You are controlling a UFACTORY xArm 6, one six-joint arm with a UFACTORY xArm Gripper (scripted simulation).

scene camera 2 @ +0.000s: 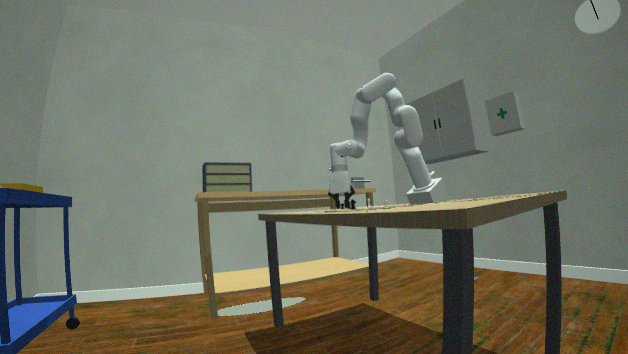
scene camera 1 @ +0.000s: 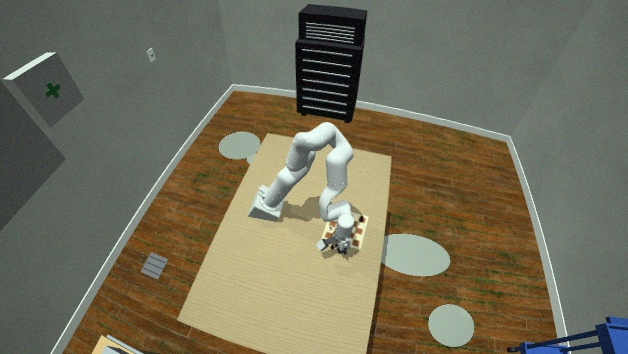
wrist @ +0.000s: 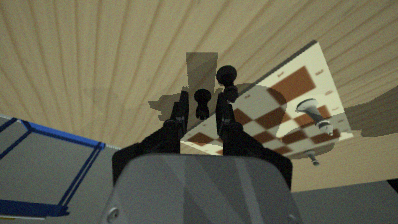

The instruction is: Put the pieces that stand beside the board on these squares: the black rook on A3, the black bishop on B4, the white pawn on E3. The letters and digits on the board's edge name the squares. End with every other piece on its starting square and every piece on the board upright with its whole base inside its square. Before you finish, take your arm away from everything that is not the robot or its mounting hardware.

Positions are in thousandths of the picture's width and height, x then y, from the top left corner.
Labels:
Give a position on a small chessboard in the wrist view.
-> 670, 489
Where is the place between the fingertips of my gripper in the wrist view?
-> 509, 453

